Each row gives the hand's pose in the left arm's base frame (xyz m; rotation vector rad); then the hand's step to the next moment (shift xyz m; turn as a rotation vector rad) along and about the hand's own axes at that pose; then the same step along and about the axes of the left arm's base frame.
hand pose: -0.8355 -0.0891 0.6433 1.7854 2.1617 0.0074
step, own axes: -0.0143 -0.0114 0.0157 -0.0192 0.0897 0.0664
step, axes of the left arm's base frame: -0.0046 -0.0193 -0.0137 0.1057 -0.0131 -0.0385
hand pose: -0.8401 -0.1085 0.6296 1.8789 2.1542 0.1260
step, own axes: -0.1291 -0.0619 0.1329 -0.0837 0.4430 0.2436
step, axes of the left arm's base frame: -0.0091 -0.1516 -0.1229 0.4983 -0.0439 -0.1112
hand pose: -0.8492 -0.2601 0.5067 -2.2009 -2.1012 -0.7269
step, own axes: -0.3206 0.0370 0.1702 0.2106 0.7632 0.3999
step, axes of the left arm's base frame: 0.0925 -0.2509 -0.2482 0.8486 0.2522 -0.0548
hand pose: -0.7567 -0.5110 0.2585 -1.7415 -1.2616 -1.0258
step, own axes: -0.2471 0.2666 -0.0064 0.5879 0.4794 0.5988
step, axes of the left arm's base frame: 0.2074 -0.1620 -0.2509 0.6846 0.6393 0.2380
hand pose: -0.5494 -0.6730 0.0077 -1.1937 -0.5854 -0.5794
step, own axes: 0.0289 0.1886 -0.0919 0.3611 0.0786 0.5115
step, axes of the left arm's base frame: 0.1609 -0.0414 -0.1314 0.2558 0.4736 0.3294
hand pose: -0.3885 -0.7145 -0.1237 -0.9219 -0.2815 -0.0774
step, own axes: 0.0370 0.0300 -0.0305 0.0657 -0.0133 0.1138
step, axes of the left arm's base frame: 0.0474 -0.0041 -0.0306 0.0371 0.0860 0.0931
